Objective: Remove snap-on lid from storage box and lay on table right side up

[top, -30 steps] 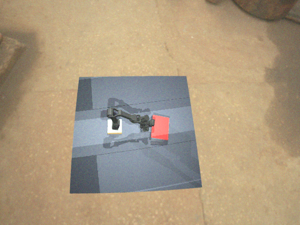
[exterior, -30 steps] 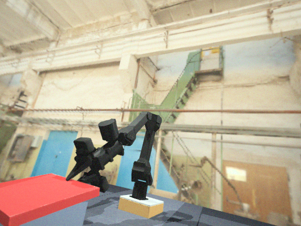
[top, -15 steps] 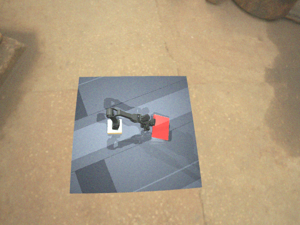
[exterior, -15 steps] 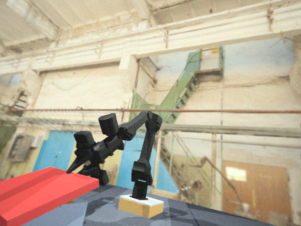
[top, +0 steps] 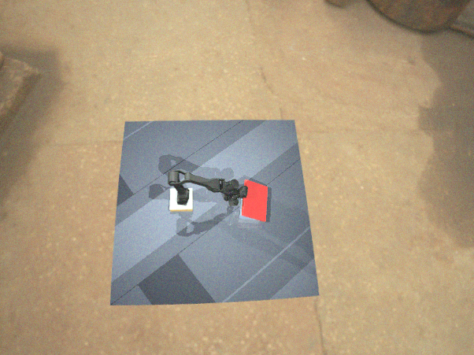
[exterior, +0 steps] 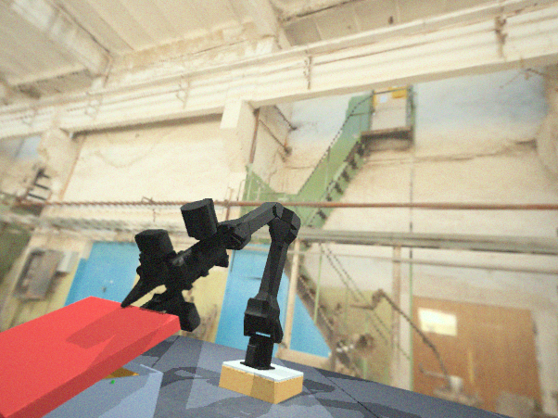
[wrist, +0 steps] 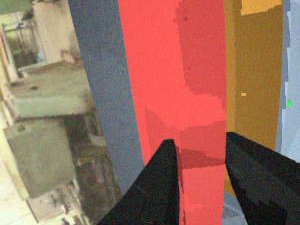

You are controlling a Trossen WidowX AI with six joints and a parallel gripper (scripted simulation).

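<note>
Right now the red lid is 70 mm ahead of my gripper tip and 40 mm below it.
</note>
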